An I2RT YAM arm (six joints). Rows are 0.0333 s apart.
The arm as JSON. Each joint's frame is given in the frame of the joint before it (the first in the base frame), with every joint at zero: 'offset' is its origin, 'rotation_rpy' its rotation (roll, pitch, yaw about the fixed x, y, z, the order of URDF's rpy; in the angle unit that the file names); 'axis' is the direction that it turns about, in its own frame. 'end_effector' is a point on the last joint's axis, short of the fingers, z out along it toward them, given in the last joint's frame.
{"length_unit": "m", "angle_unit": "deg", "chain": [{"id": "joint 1", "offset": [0.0, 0.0, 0.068], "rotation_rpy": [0.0, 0.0, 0.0], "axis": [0.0, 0.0, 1.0]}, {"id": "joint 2", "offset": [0.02, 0.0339, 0.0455], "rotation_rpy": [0.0, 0.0, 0.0], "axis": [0.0, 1.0, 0.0]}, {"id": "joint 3", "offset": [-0.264, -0.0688, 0.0], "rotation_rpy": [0.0, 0.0, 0.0], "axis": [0.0, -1.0, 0.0]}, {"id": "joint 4", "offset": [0.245, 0.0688, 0.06], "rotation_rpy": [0.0, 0.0, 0.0], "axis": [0.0, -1.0, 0.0]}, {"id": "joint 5", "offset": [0.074, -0.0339, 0.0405], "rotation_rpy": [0.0, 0.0, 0.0], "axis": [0.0, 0.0, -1.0]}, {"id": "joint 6", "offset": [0.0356, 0.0, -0.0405], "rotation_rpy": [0.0, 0.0, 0.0], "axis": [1.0, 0.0, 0.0]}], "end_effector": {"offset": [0.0, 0.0, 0.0], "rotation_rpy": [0.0, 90.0, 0.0]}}
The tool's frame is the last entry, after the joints.
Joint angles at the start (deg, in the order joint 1, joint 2, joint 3, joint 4, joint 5, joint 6):
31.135 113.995 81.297 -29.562 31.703 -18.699
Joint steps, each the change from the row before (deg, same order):
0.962 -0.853 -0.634 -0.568 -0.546 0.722
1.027 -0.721 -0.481 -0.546 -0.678 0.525
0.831 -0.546 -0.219 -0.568 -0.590 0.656
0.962 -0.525 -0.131 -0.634 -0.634 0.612
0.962 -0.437 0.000 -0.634 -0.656 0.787
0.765 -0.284 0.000 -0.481 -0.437 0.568
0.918 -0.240 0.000 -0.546 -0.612 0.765
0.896 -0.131 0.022 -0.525 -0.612 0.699
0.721 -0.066 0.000 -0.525 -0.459 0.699
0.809 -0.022 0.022 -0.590 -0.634 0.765
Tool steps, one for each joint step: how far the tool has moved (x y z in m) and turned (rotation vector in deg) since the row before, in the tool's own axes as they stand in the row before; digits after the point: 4 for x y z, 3 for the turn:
0.0007 0.0048 -0.0067 -0.895 -0.451 -0.188
0.0001 0.0053 -0.0065 -1.031 -0.545 -0.416
-0.0004 0.0041 -0.0054 -0.876 -0.441 -0.105
-0.0008 0.0048 -0.0059 -0.962 -0.509 -0.254
-0.0012 0.0048 -0.0057 -0.978 -0.530 -0.062
-0.0009 0.0040 -0.0041 -0.709 -0.350 -0.129
-0.0010 0.0053 -0.0043 -0.954 -0.364 -0.107
-0.0009 0.0055 -0.0036 -0.963 -0.275 -0.189
-0.0004 0.0046 -0.0026 -0.774 -0.059 -0.090
-0.0004 0.0054 -0.0026 -0.986 -0.045 -0.135

